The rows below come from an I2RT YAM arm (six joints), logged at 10 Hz.
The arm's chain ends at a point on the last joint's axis. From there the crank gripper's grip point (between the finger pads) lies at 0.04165 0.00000 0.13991 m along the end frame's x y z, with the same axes.
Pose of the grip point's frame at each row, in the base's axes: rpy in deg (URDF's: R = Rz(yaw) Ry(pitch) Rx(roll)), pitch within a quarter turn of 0, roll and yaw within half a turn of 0; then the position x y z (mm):
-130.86 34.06 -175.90 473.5 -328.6 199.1
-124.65 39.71 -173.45 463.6 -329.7 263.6
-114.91 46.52 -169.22 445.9 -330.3 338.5
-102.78 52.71 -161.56 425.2 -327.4 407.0
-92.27 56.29 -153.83 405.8 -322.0 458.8
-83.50 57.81 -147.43 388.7 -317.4 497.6
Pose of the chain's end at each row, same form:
-130.86 34.06 -175.90 449.2 -224.3 298.3
-124.65 39.71 -173.45 431.8 -217.5 351.4
-114.91 46.52 -169.22 408.3 -208.3 409.3
-102.78 52.71 -161.56 382.6 -197.8 458.9
-92.27 56.29 -153.83 360.8 -188.4 496.5
-83.50 57.81 -147.43 343.9 -181.1 524.4

